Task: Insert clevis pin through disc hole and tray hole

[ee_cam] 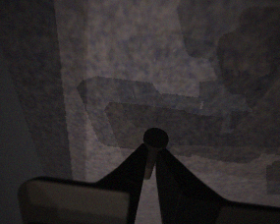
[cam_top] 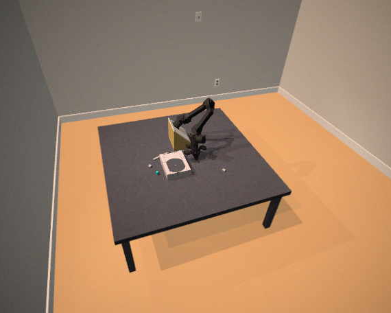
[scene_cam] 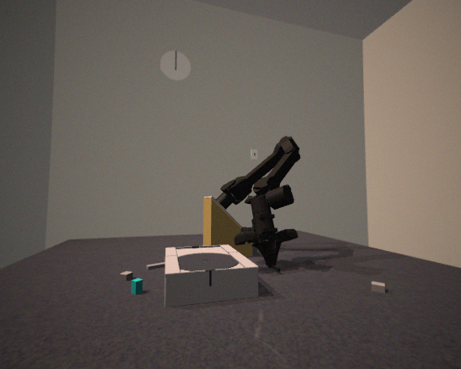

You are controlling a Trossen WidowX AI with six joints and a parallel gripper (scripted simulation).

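Now: the grey disc 6 cm ahead of my gripper tip, 20 cm to the right of it and 5 cm above it. Also, from my gripper tip: rimmed tray 3 cm ahead, 20 cm to the right, 3 cm above; then bar 13 cm behind, 28 cm to the right; then clevis pin 1 cm ahead.
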